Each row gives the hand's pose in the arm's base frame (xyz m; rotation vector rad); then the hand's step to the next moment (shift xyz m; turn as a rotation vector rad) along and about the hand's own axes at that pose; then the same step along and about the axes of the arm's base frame.
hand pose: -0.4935 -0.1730 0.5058 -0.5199 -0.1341 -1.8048
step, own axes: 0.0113 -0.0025 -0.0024 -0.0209 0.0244 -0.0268
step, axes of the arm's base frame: -0.0054 -0.0101 0.0030 0.0198 0.0018 -0.0368
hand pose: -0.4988 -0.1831 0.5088 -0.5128 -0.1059 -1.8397
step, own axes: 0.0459 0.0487 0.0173 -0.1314 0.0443 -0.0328
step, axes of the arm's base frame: 0.0392 -0.0512 0.0249 0.0629 0.0912 -0.0897
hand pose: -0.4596 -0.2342 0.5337 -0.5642 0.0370 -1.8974
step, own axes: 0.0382 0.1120 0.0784 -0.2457 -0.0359 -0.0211
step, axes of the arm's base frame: 0.1181 -0.0598 0.0513 0.0301 0.2271 -0.0980
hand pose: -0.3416 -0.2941 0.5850 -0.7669 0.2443 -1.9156
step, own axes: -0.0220 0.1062 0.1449 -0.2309 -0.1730 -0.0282
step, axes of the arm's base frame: 0.1731 -0.0068 0.0524 -0.0800 0.2769 -0.0312
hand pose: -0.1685 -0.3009 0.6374 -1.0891 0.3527 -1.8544
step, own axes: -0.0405 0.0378 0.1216 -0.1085 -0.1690 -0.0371
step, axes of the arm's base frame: 0.1263 0.0369 0.0235 -0.1068 0.1720 0.0268
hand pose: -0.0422 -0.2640 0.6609 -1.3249 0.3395 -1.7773
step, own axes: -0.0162 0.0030 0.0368 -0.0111 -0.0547 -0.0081
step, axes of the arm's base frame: 0.0346 0.0205 0.0022 -0.0325 0.0383 0.0256
